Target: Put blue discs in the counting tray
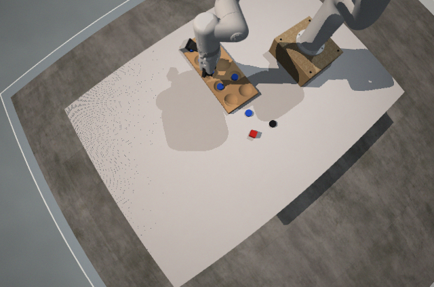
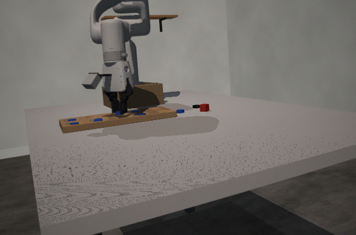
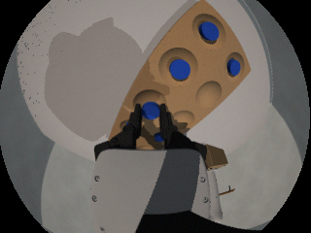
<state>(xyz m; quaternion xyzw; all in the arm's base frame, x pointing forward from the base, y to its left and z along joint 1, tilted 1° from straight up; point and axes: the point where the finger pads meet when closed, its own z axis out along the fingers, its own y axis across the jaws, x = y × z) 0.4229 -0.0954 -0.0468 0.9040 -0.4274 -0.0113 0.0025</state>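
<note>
Now: the wooden counting tray 40 mm below my hand, 30 mm behind it and 10 mm to the right of it. From my hand the other things lie so: black disc (310 mm to the left, 130 mm behind, 50 mm below); then red cube (310 mm to the left, 40 mm below, 30 mm behind).
</note>
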